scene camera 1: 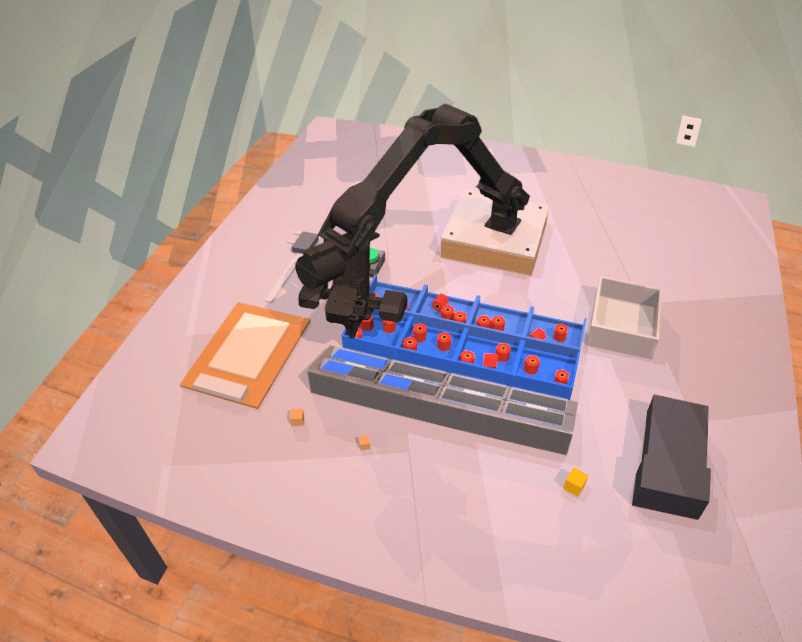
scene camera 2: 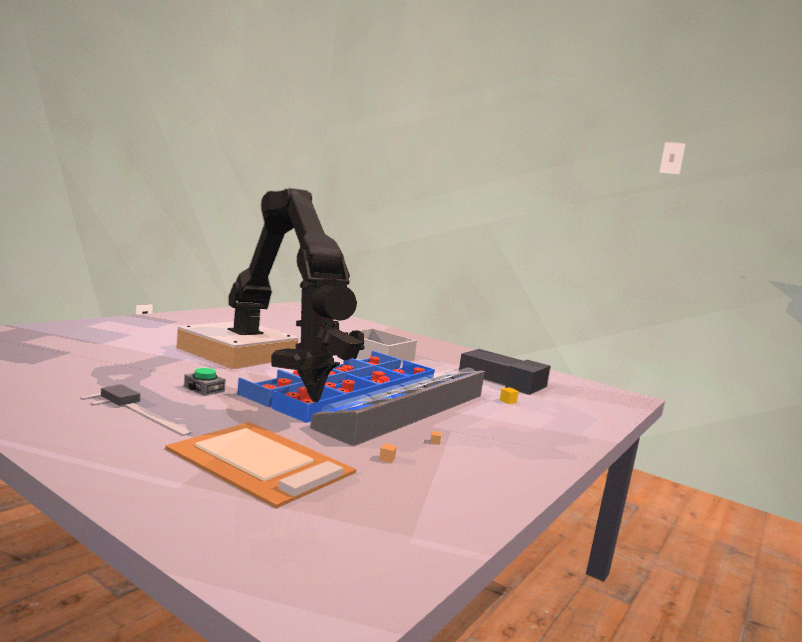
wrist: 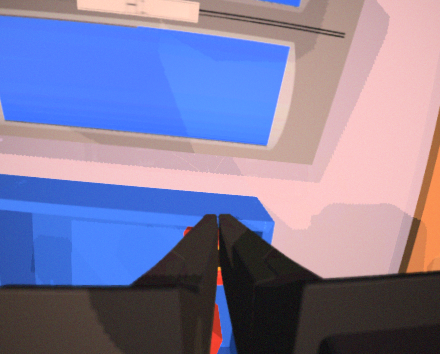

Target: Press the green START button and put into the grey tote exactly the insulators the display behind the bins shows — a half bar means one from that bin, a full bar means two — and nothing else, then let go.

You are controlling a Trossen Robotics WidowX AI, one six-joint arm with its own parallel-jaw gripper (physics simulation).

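Note:
My gripper [scene camera 1: 355,331] [scene camera 2: 313,396] [wrist: 217,225] is shut with nothing between its fingers, its tips down in the leftmost front compartment of the blue bin tray [scene camera 1: 579,344] [scene camera 2: 290,409] [wrist: 148,200]. Red insulators [scene camera 1: 443,340] [scene camera 2: 348,384] lie in the compartments; a bit of red [wrist: 216,333] shows behind the closed fingers. The grey display bar [scene camera 1: 437,410] [scene camera 2: 386,414] stands in front of the bins; a full blue bar [scene camera 1: 360,358] [wrist: 166,81] and two shorter blue bars [scene camera 1: 337,368] [scene camera 1: 396,382] are lit at its left end. The green START button [scene camera 1: 374,256] [scene camera 2: 205,373] sits behind the arm. The grey tote [scene camera 1: 627,287] [scene camera 2: 392,347] stands empty right of the bins.
An orange board with a white sheet [scene camera 1: 271,370] [scene camera 2: 246,484] lies left of the display. A dark box [scene camera 1: 675,455] [scene camera 2: 503,371], a yellow cube [scene camera 1: 576,482] [scene camera 2: 509,395] and two tan cubes [scene camera 1: 297,417] [scene camera 1: 364,441] lie about. The arm's base block [scene camera 1: 494,245] is at the back.

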